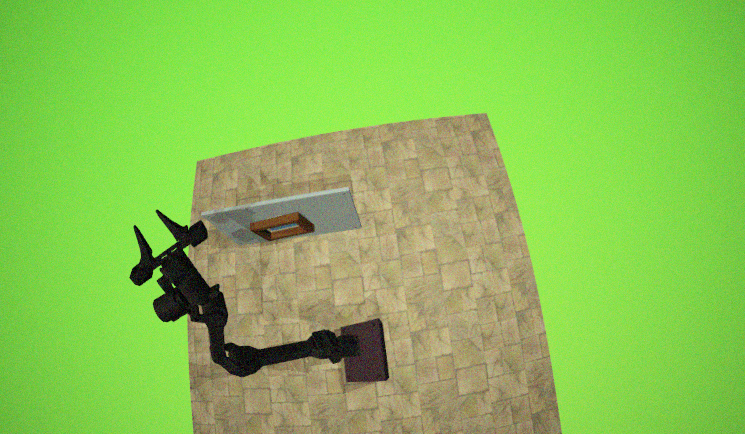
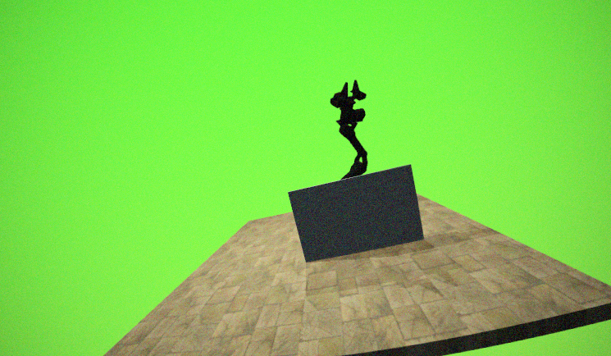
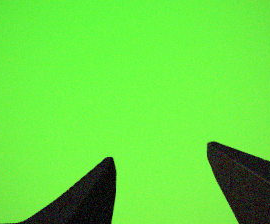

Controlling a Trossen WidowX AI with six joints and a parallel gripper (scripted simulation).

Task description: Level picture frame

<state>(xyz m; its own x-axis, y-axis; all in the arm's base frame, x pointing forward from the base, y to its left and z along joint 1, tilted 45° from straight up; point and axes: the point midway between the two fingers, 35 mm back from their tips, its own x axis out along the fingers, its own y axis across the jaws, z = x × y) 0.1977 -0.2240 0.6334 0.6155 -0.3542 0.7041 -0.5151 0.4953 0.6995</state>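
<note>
Now: gripper tip 550 mm above the picture frame, 180 mm short of it and 120 mm to the left of it. Also, from my gripper tip: wall panel 550 mm below, 190 mm ahead, 130 mm to the right.
</note>
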